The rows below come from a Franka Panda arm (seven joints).
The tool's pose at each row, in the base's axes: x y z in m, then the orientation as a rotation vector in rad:
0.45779, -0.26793, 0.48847, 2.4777, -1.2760, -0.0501
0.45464, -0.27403, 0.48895, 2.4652, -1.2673, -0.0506
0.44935, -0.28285, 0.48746, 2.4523, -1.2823, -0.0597
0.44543, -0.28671, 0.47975, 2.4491, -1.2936, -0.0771
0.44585, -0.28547, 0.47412, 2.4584, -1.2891, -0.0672
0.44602, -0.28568, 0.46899, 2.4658, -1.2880, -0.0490
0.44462, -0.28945, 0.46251, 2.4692, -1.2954, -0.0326
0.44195, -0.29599, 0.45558, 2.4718, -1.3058, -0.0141
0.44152, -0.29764, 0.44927, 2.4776, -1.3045, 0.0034
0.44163, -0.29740, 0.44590, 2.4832, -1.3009, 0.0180
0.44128, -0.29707, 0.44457, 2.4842, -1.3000, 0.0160
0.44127, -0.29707, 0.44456, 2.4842, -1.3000, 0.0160
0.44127, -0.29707, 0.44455, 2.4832, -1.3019, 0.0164
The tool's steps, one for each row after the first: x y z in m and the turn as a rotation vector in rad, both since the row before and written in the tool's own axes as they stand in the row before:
0.00304, 0.00586, 0.00193, -0.0136, 0.0067, -0.0012
0.00364, 0.00828, 0.00512, -0.0078, -0.0060, 0.0123
-0.00022, 0.00243, 0.00915, -0.0037, -0.0134, 0.0057
-0.00144, -0.00291, 0.00478, 0.0089, 0.0045, -0.0046
-0.00037, -0.00176, 0.00481, 0.0112, 0.0092, -0.0009
0.00134, 0.00095, 0.00745, 0.0106, 0.0067, 0.0054
0.00271, 0.00332, 0.00892, 0.0118, 0.0073, 0.0078
0.00013, -0.00072, 0.00649, 0.0099, 0.0091, -0.0006
-0.00066, -0.00121, 0.00309, 0.0080, 0.0080, -0.0023
-0.00069, -0.00028, 0.00121, -0.0002, -0.0013, -0.0011
-0.00001, 0.00001, 0.00001, 0.0000, 0.0000, 0.0000
0.00000, 0.00000, 0.00001, 0.0000, 0.0000, 0.0015

